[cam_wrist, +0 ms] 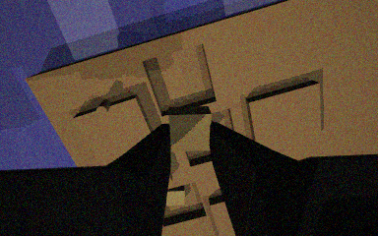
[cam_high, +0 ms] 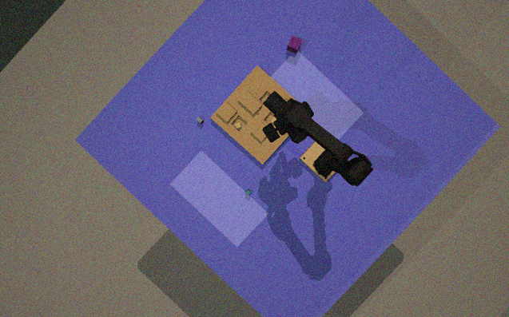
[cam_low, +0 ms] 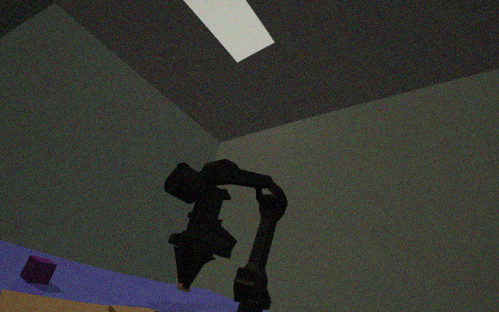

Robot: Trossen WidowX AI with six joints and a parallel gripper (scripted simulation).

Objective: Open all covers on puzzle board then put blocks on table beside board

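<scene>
The small green block is 110 mm behind my gripper tip, 290 mm to the left of it and 90 mm below it. Also, from my gripper tip: small grey block (260 mm ahead, 250 mm to the left, 100 mm below); then magenta block (230 mm ahead, 260 mm to the right, 80 mm below).
</scene>
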